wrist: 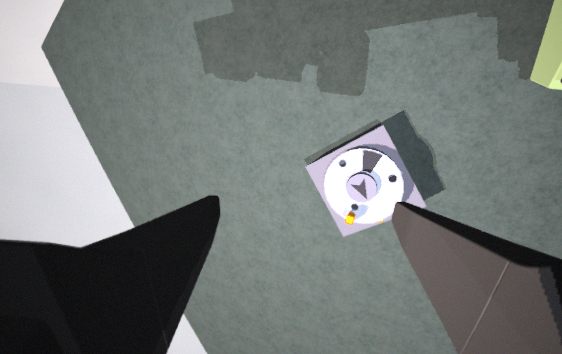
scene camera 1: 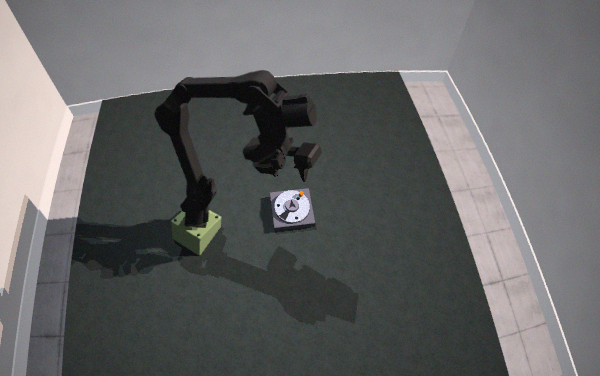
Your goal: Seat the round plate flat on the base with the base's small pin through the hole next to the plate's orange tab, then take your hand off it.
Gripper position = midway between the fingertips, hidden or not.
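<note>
The gripper appears in scene camera 1 (scene camera 1: 290, 178) and again in the wrist view (wrist: 306, 208). A round plate (scene camera 1: 282, 212) is visible there too, and the wrist view shows this plate as well (wrist: 378, 165), along with a square grey-purple base (wrist: 378, 139).
</note>
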